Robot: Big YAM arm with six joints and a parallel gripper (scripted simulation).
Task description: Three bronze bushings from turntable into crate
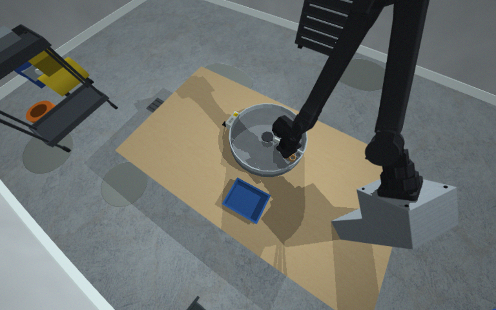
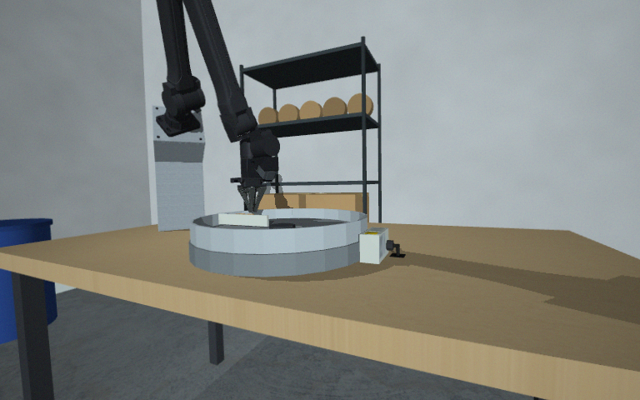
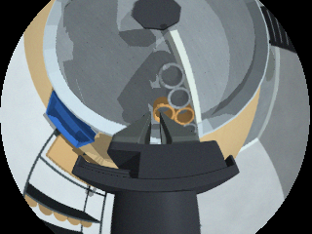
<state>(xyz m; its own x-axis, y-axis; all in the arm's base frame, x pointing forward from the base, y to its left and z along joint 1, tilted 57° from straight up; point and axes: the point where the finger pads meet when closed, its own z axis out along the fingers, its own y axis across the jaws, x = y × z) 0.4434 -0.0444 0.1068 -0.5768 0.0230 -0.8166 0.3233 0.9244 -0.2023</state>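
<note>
The blue crate lies 280 mm to the left of my hand, 80 mm ahead of it and 70 mm below it. From my hand the other things lie so: grey turntable 130 mm ahead, 70 mm to the right, 40 mm below.
</note>
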